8 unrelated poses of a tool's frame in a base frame.
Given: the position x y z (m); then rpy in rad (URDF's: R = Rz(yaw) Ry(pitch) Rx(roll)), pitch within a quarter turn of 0, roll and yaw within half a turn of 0.
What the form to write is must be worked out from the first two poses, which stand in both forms.
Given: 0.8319 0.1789 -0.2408 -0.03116 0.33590 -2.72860
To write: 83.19 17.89 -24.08 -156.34 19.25 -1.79
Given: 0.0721 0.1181 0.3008 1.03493 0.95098 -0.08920
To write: 7.21 11.81 30.08 -5.11 54.49 59.30
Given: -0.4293 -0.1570 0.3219 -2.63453 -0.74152 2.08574
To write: -42.93 -15.70 32.19 119.50 -42.49 -150.95
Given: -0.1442 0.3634 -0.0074 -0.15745 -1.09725 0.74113
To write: -14.42 36.34 -0.74 42.46 -62.87 -9.02
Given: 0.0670 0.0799 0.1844 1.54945 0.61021 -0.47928
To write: 6.70 7.99 18.44 -27.46 34.96 88.78
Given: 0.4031 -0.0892 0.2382 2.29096 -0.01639 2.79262
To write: 40.31 -8.92 23.82 160.01 -0.94 131.26
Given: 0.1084 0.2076 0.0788 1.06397 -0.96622 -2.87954
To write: 10.84 20.76 7.88 -164.99 -55.36 60.96
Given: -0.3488 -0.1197 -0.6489 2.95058 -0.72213 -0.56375
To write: -34.88 -11.97 -64.89 -32.30 -41.38 169.06
